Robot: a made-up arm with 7 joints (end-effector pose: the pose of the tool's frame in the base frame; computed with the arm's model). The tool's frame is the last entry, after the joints.
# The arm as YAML. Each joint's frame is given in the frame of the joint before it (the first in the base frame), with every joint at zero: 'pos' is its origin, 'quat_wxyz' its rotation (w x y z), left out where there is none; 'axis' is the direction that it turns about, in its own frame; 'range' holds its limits. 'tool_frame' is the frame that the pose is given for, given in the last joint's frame.
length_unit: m
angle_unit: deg
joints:
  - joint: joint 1
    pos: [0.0, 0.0, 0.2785]
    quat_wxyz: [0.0, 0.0, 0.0, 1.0]
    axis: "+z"
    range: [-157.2, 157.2]
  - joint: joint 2
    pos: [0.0, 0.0, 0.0]
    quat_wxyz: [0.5, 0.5, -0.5, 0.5]
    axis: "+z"
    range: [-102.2, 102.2]
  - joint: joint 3
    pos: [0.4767, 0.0, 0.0]
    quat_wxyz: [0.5, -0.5, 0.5, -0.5]
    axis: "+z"
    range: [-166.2, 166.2]
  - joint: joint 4
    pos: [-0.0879, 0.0, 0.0]
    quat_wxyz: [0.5, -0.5, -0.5, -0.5]
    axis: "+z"
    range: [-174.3, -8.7]
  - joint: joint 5
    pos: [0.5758, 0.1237, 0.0]
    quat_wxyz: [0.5, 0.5, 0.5, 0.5]
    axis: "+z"
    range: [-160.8, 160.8]
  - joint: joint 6
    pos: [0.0, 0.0, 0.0]
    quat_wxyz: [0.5, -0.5, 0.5, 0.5]
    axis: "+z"
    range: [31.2, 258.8]
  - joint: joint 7
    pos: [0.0, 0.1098, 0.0]
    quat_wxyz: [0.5, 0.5, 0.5, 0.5]
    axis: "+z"
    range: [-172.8, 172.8]
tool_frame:
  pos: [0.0, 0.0, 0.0]
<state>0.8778 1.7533 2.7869 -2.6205 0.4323 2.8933 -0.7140</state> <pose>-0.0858 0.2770 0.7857 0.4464 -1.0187 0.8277</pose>
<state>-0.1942 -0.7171 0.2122 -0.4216 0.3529 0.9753 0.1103</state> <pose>-0.4868 0.1815 1.3068 -2.5049 -0.4551 -1.7506</pose>
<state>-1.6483 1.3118 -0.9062 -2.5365 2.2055 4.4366 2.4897</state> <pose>-0.3784 -0.1816 0.0715 -0.8509 0.4217 1.2763</pose>
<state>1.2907 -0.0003 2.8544 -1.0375 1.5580 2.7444 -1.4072</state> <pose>-0.3846 -0.4154 1.1770 0.8103 -0.8461 1.2355</pose>
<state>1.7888 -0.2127 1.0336 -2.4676 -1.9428 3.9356 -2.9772</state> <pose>-0.4642 0.0460 0.4610 -1.7994 -2.2293 0.9687</pose>
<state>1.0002 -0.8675 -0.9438 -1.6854 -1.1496 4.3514 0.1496</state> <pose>0.2700 -0.4012 0.9201 0.0312 0.6035 3.0305</pose>
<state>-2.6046 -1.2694 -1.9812 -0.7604 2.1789 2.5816 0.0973</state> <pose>0.6674 0.8676 0.3235 -0.5170 1.0192 1.2363</pose>
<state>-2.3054 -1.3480 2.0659 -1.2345 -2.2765 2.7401 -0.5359</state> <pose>0.9361 0.2340 0.0726 -0.5326 1.5199 -0.7582</pose>
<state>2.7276 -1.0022 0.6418 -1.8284 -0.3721 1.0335 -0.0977</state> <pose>-0.1895 -0.3919 0.9997 -0.1702 -2.7712 -1.2461</pose>
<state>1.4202 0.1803 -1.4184 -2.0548 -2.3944 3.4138 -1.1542</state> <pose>0.5995 0.1170 0.5087 -0.6756 2.2073 -0.2100</pose>
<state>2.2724 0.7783 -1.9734 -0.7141 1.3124 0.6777 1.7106</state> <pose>-0.0948 0.7798 1.0781 2.9967 -0.5977 -0.1376</pose>
